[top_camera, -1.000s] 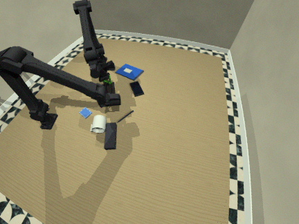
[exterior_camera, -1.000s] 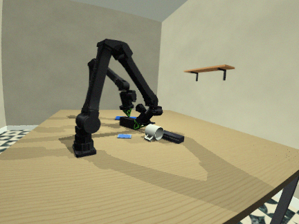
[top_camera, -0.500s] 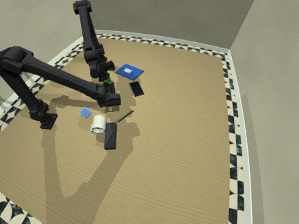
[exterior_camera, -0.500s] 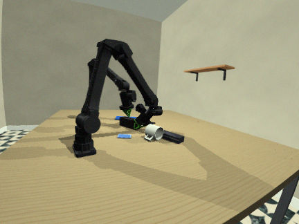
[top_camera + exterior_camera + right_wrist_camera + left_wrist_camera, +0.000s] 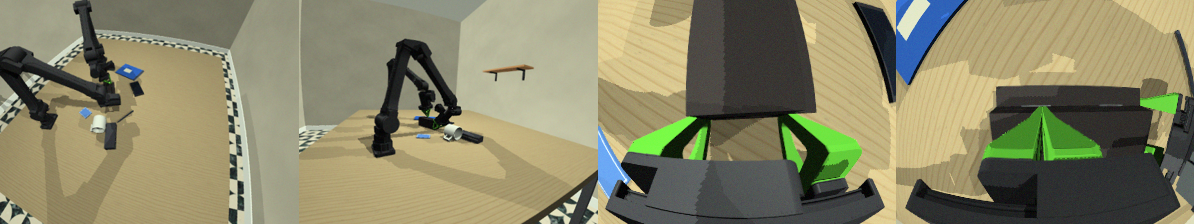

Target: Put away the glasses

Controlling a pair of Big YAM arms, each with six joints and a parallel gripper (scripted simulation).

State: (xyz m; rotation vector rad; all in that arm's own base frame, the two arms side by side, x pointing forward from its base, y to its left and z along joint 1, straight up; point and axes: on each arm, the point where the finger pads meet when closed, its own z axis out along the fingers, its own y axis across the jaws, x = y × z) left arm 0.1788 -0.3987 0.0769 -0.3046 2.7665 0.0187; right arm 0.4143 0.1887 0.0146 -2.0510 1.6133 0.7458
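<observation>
Now: the glasses case 40 mm to the right of my left hand and 40 mm below it.
</observation>
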